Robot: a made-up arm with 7 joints. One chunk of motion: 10 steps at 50 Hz.
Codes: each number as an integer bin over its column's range. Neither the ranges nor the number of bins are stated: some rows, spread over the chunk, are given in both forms.
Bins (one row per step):
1: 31 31 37 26 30 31 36
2: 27 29 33 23 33 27 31
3: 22 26 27 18 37 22 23
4: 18 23 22 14 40 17 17
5: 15 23 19 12 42 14 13
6: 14 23 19 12 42 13 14
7: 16 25 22 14 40 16 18
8: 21 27 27 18 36 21 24
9: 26 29 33 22 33 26 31
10: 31 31 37 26 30 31 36
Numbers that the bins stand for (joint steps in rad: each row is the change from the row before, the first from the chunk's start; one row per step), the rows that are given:
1: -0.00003 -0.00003 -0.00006 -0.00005 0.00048 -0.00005 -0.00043
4: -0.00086 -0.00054 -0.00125 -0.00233 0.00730 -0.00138 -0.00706
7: -0.00098 -0.00041 -0.00125 -0.00233 0.00730 -0.00148 -0.00671
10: -0.00003 -0.00003 -0.00006 -0.00005 0.00048 -0.00005 -0.00043
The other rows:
2: -0.00029 -0.00016 -0.00038 -0.00062 0.00252 -0.00043 -0.00217
3: -0.00060 -0.00035 -0.00086 -0.00157 0.00525 -0.00090 -0.00497
5: -0.00105 -0.00054 -0.00149 -0.00271 0.00867 -0.00167 -0.00846
6: -0.00111 -0.00054 -0.00149 -0.00271 0.00867 -0.00176 -0.00811
8: -0.00067 -0.00029 -0.00086 -0.00157 0.00457 -0.00100 -0.00462
9: -0.00035 -0.00016 -0.00038 -0.00081 0.00252 -0.00052 -0.00217

